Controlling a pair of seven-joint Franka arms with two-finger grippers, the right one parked.
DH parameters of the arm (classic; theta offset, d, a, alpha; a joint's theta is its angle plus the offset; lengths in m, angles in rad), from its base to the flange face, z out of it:
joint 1: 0 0.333 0 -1.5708
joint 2: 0 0 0 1.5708
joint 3: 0 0.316 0.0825 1.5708
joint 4: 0 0 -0.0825 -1.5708
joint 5: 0 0.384 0 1.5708
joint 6: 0 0 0.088 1.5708
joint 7: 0 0.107 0 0
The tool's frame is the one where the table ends.
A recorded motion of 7 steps. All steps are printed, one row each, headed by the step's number.
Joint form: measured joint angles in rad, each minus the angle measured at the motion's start. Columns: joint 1, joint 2, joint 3, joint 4, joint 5, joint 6, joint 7.
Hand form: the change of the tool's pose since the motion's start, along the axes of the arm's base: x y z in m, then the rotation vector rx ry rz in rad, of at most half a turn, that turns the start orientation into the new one. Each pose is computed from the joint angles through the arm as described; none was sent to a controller.
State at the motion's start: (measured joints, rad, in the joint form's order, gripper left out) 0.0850 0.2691 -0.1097 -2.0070 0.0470 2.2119 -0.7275
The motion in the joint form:
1: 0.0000 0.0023 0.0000 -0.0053 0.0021 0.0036 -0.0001
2: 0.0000 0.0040 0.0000 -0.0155 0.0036 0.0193 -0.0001
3: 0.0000 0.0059 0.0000 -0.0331 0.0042 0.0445 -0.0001
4: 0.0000 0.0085 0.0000 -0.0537 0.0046 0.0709 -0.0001
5: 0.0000 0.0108 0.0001 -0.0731 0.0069 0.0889 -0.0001
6: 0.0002 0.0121 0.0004 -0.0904 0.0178 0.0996 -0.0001
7: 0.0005 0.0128 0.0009 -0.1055 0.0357 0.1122 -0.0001
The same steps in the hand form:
1: -0.0012 0.0000 -0.0033 0.0013 0.0039 -0.0014
2: -0.0026 -0.0001 -0.0074 0.0017 0.0001 -0.0029
3: -0.0052 -0.0004 -0.0138 0.0010 -0.0056 -0.0040
4: -0.0088 -0.0007 -0.0218 0.0000 -0.0088 -0.0051
5: -0.0132 -0.0008 -0.0297 0.0008 -0.0052 -0.0073
6: -0.0177 -0.0005 -0.0366 0.0080 0.0024 -0.0153
7: -0.0214 0.0001 -0.0421 0.0198 0.0050 -0.0282

